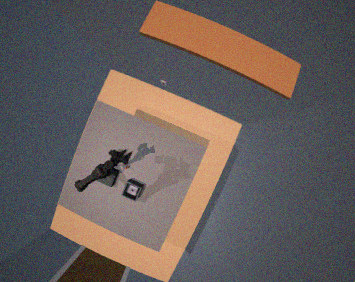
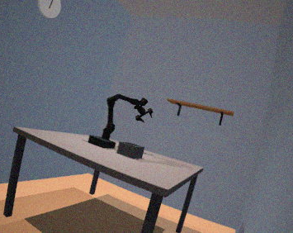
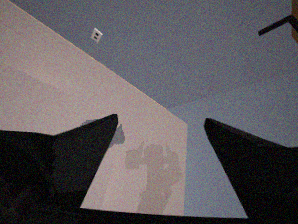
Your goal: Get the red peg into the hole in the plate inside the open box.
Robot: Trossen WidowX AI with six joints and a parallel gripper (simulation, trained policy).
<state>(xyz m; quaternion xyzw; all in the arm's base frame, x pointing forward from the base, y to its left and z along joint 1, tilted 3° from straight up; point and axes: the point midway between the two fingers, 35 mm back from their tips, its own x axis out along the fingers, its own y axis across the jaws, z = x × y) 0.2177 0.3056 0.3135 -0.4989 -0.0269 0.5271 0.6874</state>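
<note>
Right now the red peg is 30 cm below my gripper tip, 23 cm to the right of it and 6 cm behind it. Round my gripper tip: box (43 cm to the right, 31 cm below, 7 cm ahead); plate (43 cm to the right, 29 cm below, 7 cm ahead).
</note>
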